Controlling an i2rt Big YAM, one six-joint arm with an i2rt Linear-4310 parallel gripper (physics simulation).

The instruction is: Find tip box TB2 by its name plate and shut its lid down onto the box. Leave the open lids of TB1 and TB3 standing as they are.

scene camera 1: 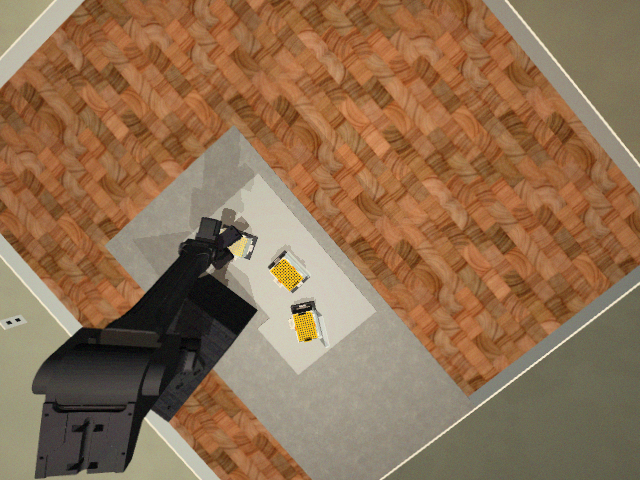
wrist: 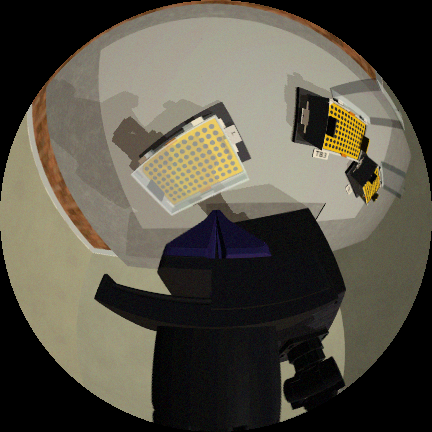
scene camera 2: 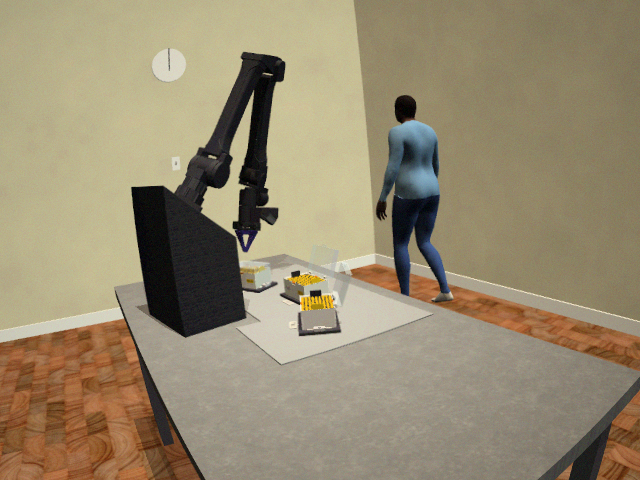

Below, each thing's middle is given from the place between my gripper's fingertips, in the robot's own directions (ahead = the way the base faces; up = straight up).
The tip box TB3 (wrist: pixel 344 132) lies 130 mm ahead of my hand, 190 mm to the right of it and 60 mm below it.
